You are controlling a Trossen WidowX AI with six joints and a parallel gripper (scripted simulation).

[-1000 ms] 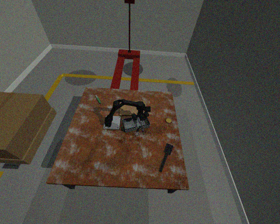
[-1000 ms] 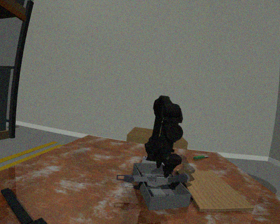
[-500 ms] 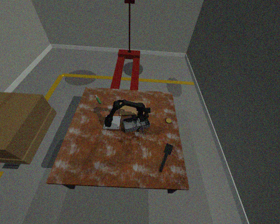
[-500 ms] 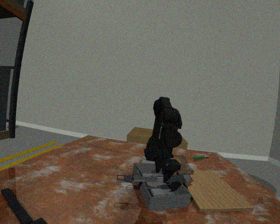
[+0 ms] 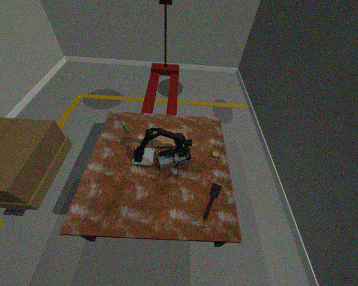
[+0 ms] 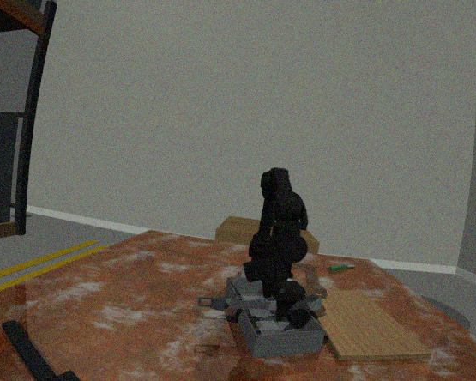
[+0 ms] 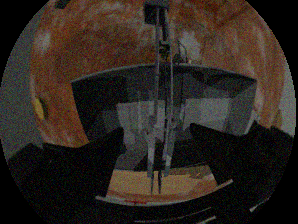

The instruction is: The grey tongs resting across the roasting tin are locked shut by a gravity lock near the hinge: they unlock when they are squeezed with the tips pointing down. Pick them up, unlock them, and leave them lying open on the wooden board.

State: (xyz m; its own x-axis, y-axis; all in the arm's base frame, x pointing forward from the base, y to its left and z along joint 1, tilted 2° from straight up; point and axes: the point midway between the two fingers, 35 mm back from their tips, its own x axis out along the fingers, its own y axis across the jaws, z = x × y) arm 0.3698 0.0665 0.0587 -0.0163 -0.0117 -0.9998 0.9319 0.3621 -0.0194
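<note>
The grey roasting tin lies 4 cm behind my gripper tip, 1 cm to the right of it and 2 cm below it. Round my gripper tip: yellow disc 36 cm ahead, 10 cm to the left, 4 cm below; then wooden board 11 cm behind, 24 cm to the left, 4 cm below; then black spatula 32 cm ahead, 35 cm to the right, 5 cm below.
</note>
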